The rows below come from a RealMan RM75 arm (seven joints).
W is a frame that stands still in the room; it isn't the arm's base.
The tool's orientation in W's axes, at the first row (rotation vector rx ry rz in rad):
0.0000, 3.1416, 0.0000
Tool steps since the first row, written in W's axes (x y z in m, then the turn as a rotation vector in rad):
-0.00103, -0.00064, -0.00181, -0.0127, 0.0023, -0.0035
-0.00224, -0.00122, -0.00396, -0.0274, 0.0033, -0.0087
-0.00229, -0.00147, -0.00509, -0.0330, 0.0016, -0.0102
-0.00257, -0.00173, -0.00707, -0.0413, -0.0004, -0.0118
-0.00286, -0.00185, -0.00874, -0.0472, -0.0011, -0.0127
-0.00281, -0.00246, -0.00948, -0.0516, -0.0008, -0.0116
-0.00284, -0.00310, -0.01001, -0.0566, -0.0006, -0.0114
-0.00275, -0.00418, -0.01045, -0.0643, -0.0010, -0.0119
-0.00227, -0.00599, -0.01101, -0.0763, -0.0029, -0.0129
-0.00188, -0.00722, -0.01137, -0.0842, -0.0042, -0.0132
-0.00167, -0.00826, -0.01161, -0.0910, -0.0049, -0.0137
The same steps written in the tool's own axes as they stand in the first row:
0.00103, -0.00064, 0.00181, 0.0127, 0.0023, 0.0035
0.00224, -0.00122, 0.00396, 0.0274, 0.0033, 0.0087
0.00229, -0.00147, 0.00509, 0.0330, 0.0016, 0.0102
0.00257, -0.00173, 0.00707, 0.0413, -0.0004, 0.0118
0.00286, -0.00185, 0.00874, 0.0472, -0.0011, 0.0127
0.00281, -0.00246, 0.00948, 0.0516, -0.0008, 0.0116
0.00284, -0.00310, 0.01001, 0.0566, -0.0006, 0.0114
0.00275, -0.00418, 0.01045, 0.0643, -0.0010, 0.0119
0.00227, -0.00599, 0.01101, 0.0763, -0.0029, 0.0129
0.00188, -0.00722, 0.01137, 0.0842, -0.0042, 0.0132
0.00167, -0.00826, 0.01161, 0.0910, -0.0049, 0.0137

